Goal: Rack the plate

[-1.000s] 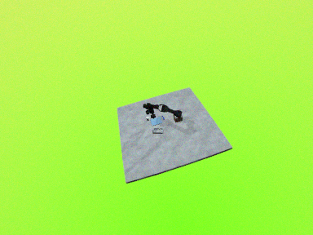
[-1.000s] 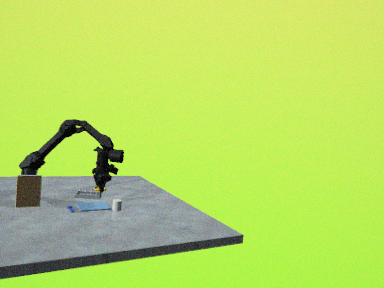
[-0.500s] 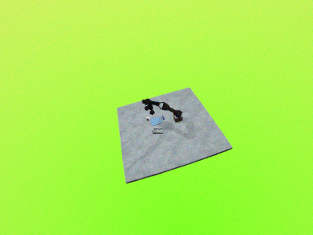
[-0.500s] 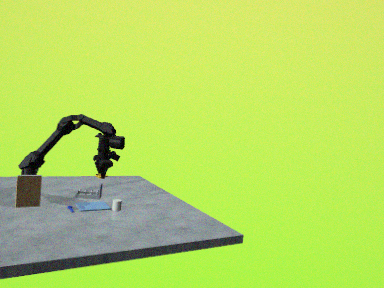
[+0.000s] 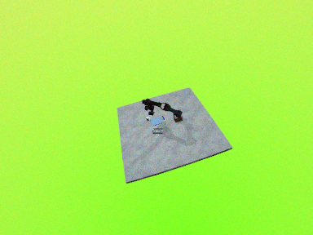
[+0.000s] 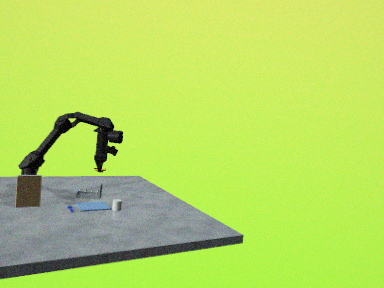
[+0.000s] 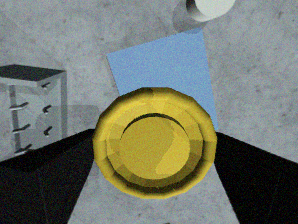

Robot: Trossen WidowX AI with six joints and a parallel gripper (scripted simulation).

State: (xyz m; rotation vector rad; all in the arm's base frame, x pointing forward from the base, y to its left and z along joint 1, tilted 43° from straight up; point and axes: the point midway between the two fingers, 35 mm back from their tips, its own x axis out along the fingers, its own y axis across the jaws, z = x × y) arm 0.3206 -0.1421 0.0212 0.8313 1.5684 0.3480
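Right now the dish rack is 17 cm to the left of my gripper tip and 16 cm below it. From my gripper tip the other things lie so: blue mat (18 cm below, 3 cm behind, 2 cm to the right); then yellow plate (1 cm above); then white cup (16 cm below, 9 cm to the right, 8 cm ahead).
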